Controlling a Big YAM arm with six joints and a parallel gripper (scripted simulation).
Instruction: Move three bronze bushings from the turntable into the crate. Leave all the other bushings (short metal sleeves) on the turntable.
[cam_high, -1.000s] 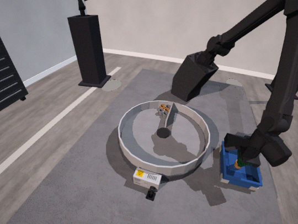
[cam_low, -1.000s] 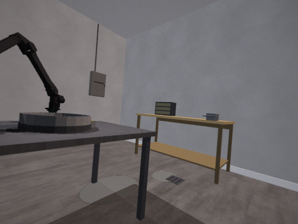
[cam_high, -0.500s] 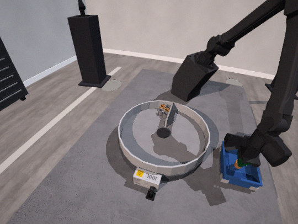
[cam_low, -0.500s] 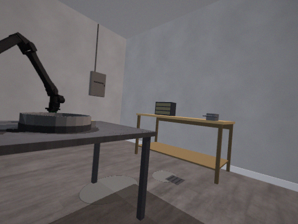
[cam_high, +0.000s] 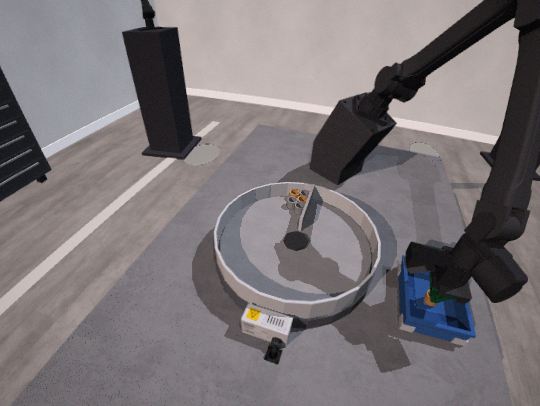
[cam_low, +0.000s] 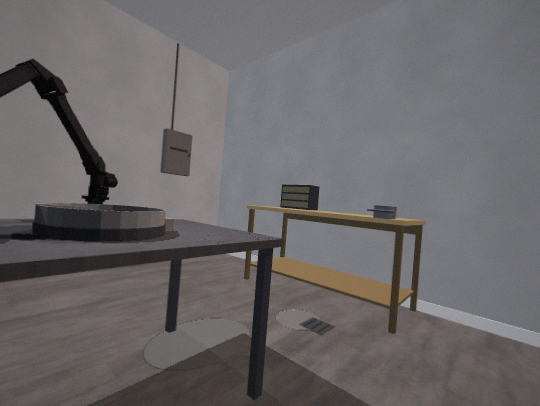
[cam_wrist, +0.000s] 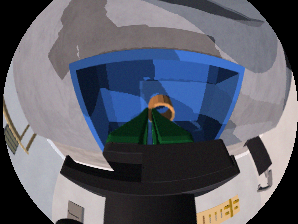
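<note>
The blue crate is 1 cm behind my hand and 1 cm below it. From my hand the other things lie so: round turntable (11 cm behind, 35 cm to the right, 1 cm above).
</note>
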